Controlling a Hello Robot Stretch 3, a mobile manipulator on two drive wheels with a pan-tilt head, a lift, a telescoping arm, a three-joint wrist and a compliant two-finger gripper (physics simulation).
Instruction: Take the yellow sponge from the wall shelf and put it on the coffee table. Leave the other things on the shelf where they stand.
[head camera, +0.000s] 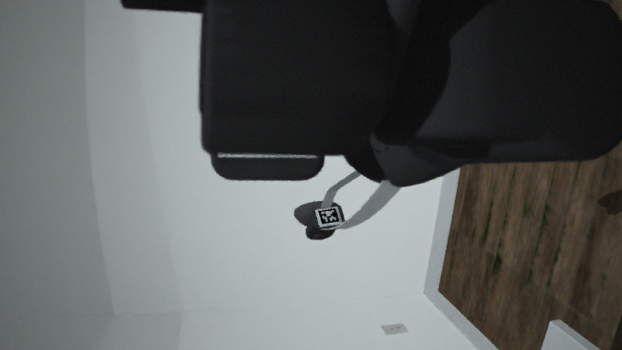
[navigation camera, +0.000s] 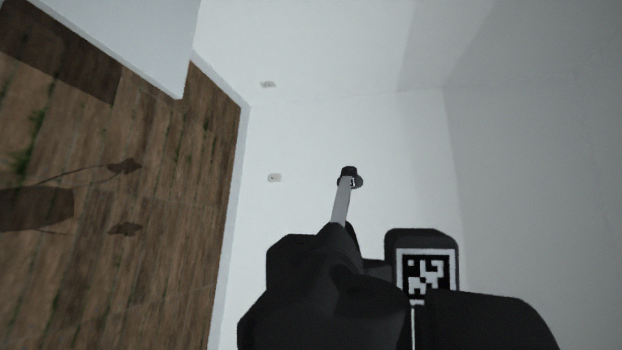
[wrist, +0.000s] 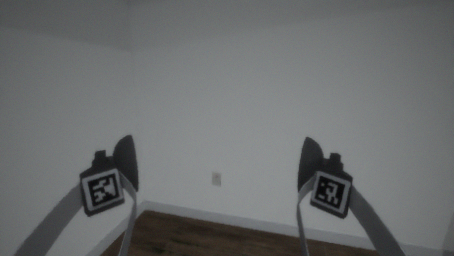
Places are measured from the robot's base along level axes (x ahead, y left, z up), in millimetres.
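Where they show: gripper, fingertip midpoint: (navigation camera: 351, 220) (wrist: 219, 155).
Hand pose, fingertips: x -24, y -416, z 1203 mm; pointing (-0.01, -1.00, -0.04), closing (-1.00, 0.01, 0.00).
Observation:
After its pixels a point has its place.
My gripper (wrist: 219, 155) {x -24, y -416, z 1203 mm} is open, with its two dark fingertips wide apart and bare wall between them in the wrist view. In the head camera view one fingertip pad with a marker shows near the middle, in front of the white wall. In the navigation camera view the fingers show past the dark wrist, against the wall. The yellow sponge, the wall shelf and the coffee table do not show in these views.
White walls (head camera: 240, 260) {x 401, y -2017, z 1094 mm} (navigation camera: 310, 135) {x 341, y -1999, z 687 mm} (wrist: 220, 90) {x -28, y -1897, z 1103 mm} meet in a corner. A wall outlet (head camera: 394, 328) (navigation camera: 274, 177) {x -3, y -1899, z 400 mm} (wrist: 216, 179) {x -4, y -1898, z 397 mm} sits low. Brown wood floor (head camera: 510, 240) {x 283, y -1504, z 0 mm} (navigation camera: 165, 235) {x -323, y -1206, z 0 mm} (wrist: 185, 235) {x 231, y -1738, z 0 mm} lies below. A white panel (navigation camera: 135, 35) {x 363, y -467, z 720 mm} stands at upper left in the navigation camera view.

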